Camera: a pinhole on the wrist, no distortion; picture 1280 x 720 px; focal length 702.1 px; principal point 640.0 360.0 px. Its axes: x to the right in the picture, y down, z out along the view. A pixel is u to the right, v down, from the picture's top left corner.
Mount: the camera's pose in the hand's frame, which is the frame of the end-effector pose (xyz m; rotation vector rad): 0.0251 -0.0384 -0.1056 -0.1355 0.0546 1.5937
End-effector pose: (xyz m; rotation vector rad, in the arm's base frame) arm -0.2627 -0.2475 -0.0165 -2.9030 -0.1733 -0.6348
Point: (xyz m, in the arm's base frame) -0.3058 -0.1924 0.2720
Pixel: behind the camera
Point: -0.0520 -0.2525 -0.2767
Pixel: 732 231
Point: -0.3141 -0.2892 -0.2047
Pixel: outside the picture
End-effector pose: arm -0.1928 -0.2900 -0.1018 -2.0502 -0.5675 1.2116
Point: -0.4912 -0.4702 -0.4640
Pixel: 1174 418
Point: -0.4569 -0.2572 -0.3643
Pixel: 867 279
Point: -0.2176 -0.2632 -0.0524
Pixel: 463 610
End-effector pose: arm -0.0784 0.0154 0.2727 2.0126 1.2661 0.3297
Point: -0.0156 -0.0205 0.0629
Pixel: 421 311
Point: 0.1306 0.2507 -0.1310
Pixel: outside the picture
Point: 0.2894 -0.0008 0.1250
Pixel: 856 54
